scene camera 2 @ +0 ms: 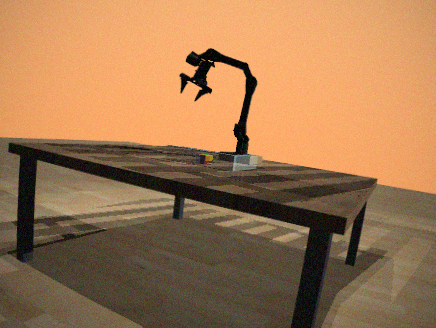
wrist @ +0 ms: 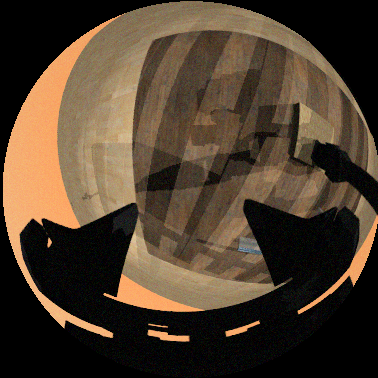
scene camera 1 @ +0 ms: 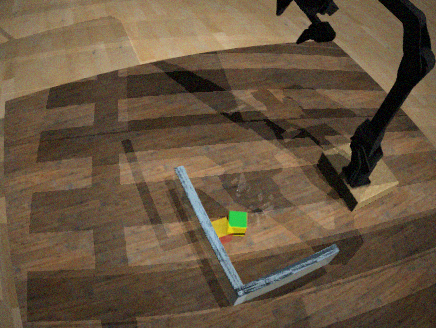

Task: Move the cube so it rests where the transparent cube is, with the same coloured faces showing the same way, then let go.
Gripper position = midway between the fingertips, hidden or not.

The gripper (wrist: 191, 206) is open, with nothing in its grasp. Also in view: an L-shaped grey rail (scene camera 1: 238, 293).
The L-shaped grey rail also shows in scene camera 2 (scene camera 2: 228, 162).
